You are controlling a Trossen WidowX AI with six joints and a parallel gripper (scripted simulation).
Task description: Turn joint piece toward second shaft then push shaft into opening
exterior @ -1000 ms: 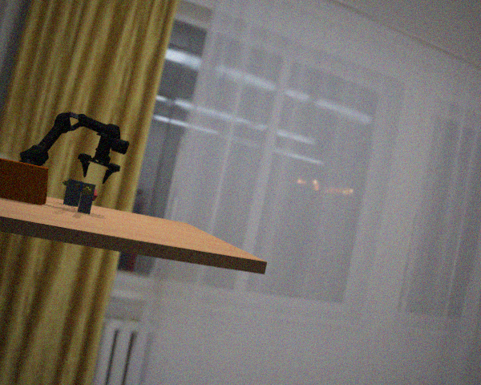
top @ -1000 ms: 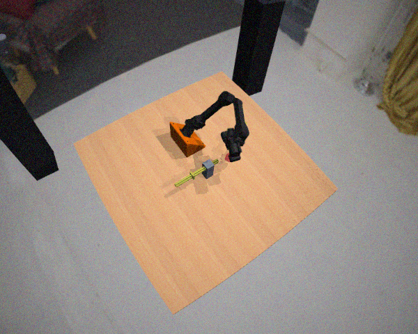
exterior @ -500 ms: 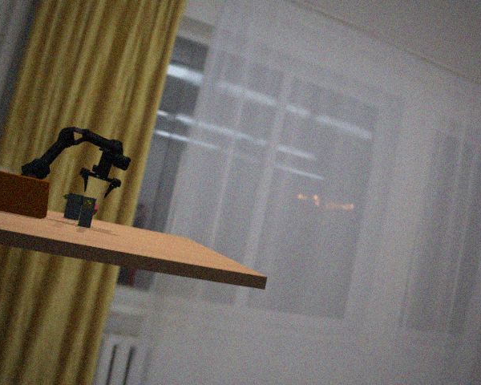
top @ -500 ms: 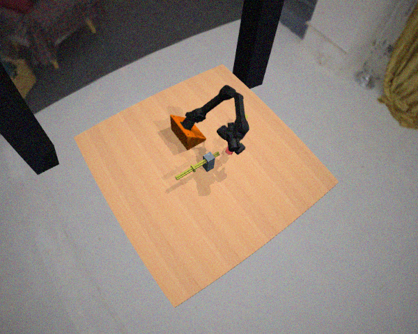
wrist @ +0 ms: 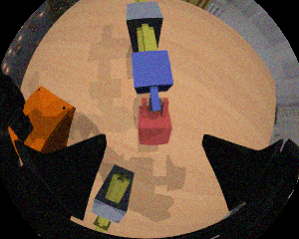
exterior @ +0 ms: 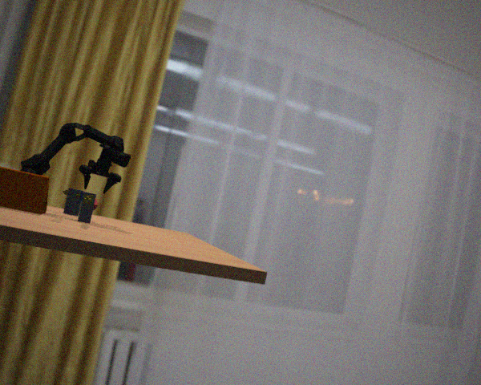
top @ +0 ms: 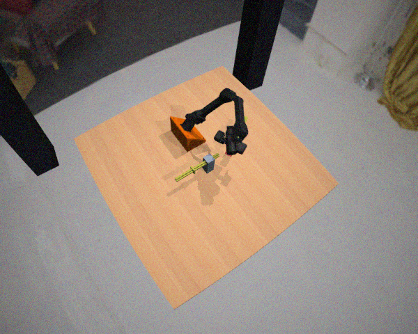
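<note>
Right now the red square joint piece is 60 mm below my gripper tip and 10 mm to the left of it.
</note>
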